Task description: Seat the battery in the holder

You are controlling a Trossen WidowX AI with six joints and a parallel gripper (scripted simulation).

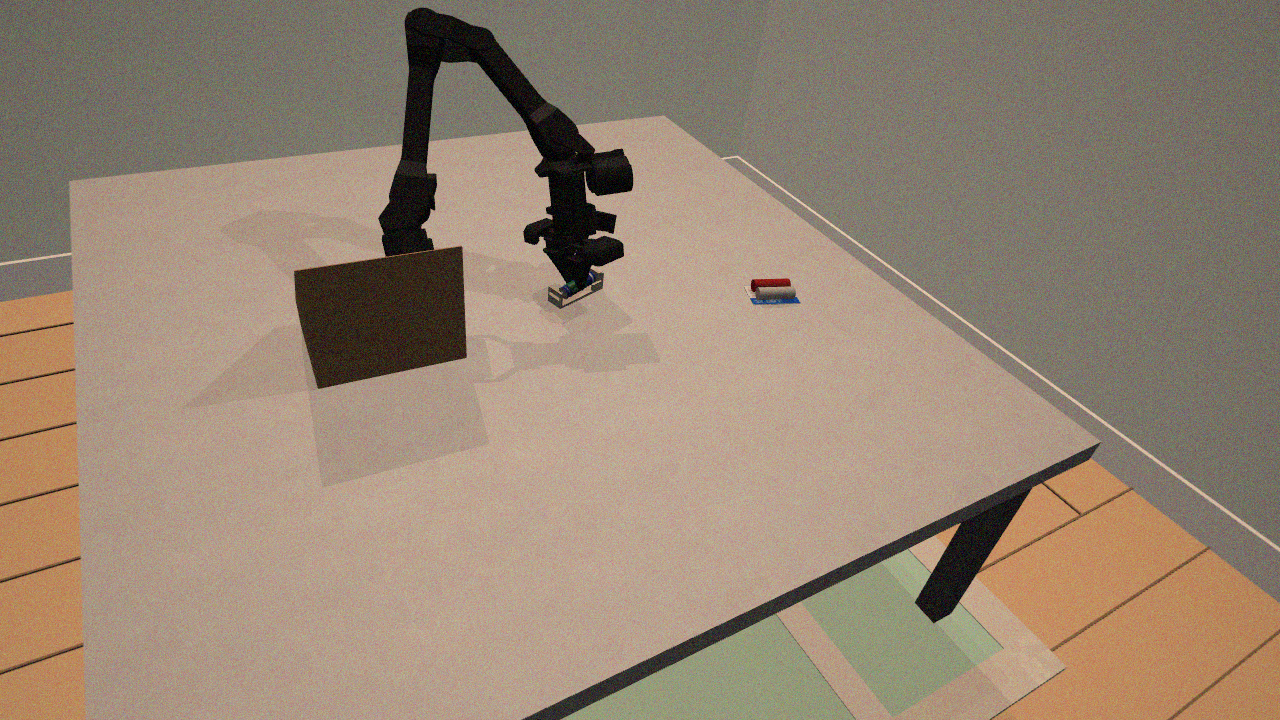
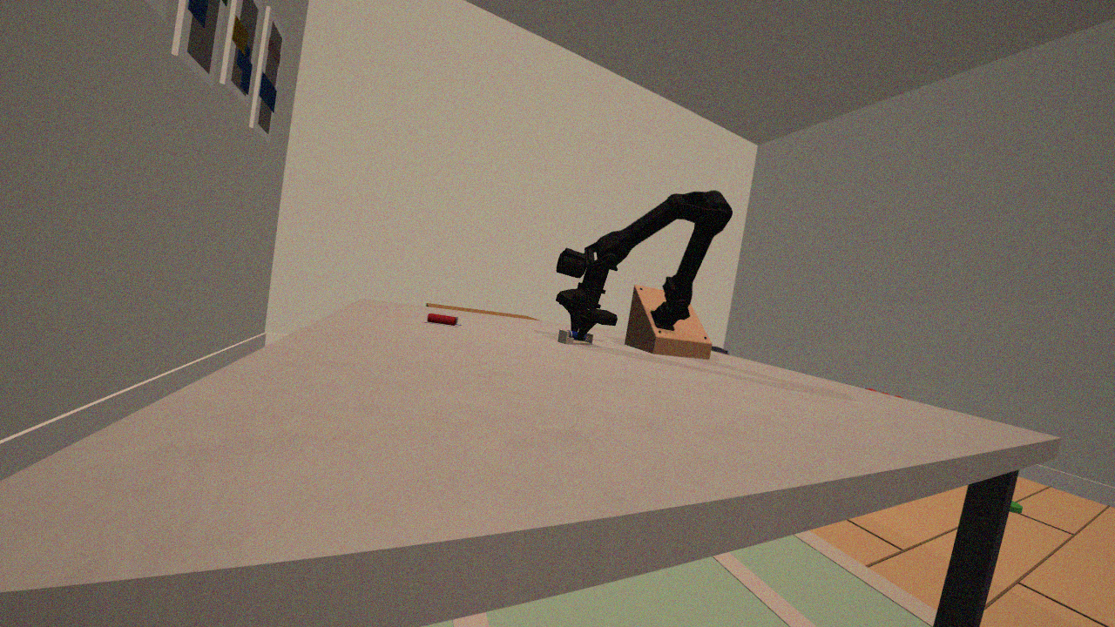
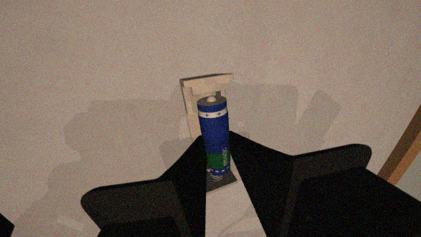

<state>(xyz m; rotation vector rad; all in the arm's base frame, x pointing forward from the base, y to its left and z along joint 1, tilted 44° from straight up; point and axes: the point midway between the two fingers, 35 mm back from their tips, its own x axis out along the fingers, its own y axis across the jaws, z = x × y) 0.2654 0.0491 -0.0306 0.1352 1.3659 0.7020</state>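
The battery lies 1 cm above my gripper tip.
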